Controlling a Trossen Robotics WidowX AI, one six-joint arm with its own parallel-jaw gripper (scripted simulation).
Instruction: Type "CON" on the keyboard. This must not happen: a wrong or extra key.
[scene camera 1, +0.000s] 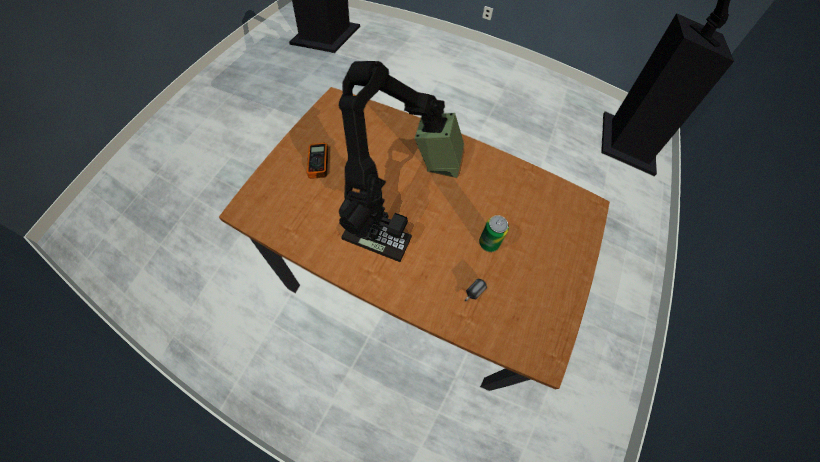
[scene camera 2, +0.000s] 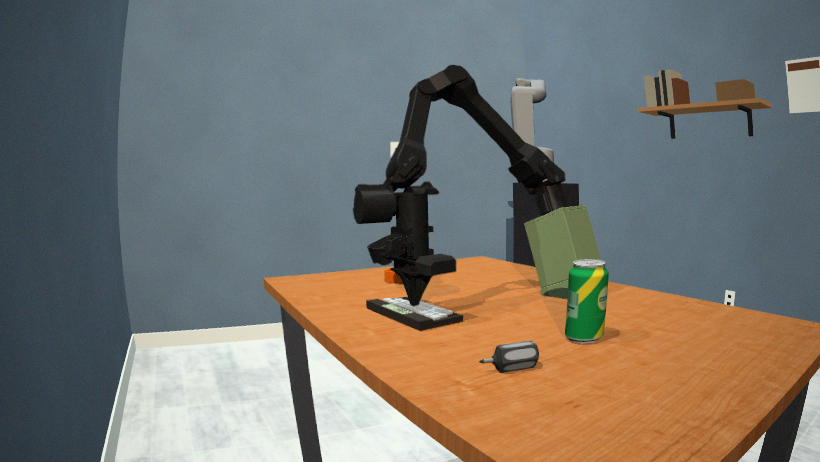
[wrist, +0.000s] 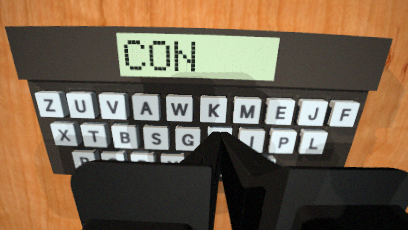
Scene:
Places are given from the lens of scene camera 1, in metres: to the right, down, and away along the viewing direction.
my gripper (scene camera 1: 374, 230): -0.10, 0.00, 1.10
soda can (scene camera 1: 496, 228): 0.24, -0.01, 1.00

